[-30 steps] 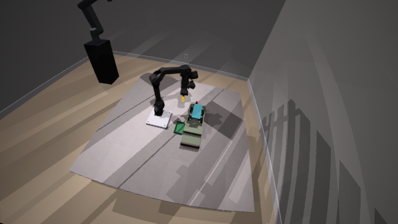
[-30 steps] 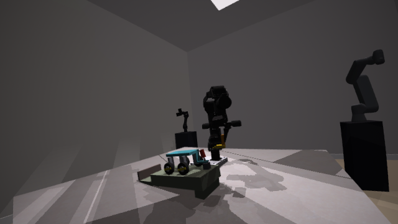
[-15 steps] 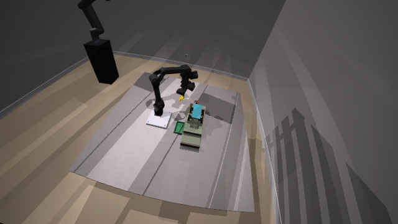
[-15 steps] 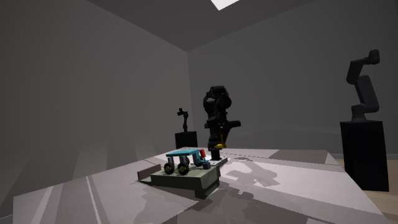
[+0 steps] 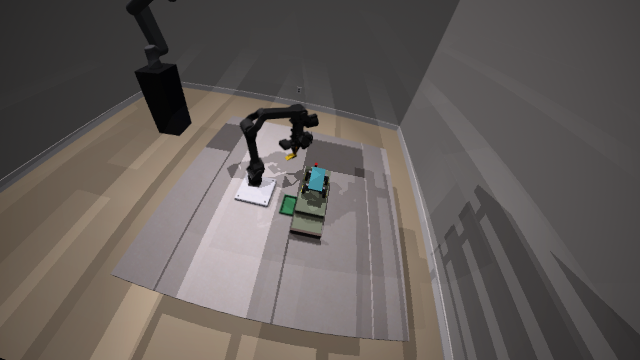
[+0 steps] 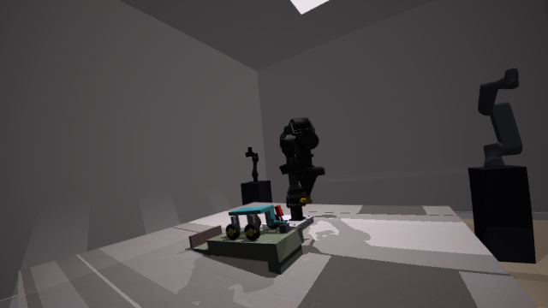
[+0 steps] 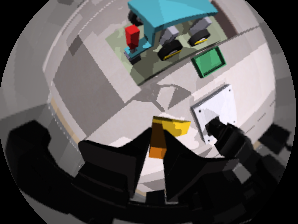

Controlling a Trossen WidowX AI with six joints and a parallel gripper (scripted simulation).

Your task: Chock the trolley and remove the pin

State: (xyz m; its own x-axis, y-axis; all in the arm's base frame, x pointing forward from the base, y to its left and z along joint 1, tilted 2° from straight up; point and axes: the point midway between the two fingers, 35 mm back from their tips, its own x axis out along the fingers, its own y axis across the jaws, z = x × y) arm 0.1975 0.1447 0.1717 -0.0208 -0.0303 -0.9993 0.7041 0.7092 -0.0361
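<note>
Right now my gripper tip is 2 cm past the yellow chock, 1 cm to the left of it and 1 cm above it. Round my gripper tip: pale green ramp 15 cm to the right, 14 cm ahead, 13 cm below; trolley 14 cm to the right, 14 cm ahead, 6 cm below; red-headed stop pin 13 cm ahead, 5 cm below, 4 cm to the right.
</note>
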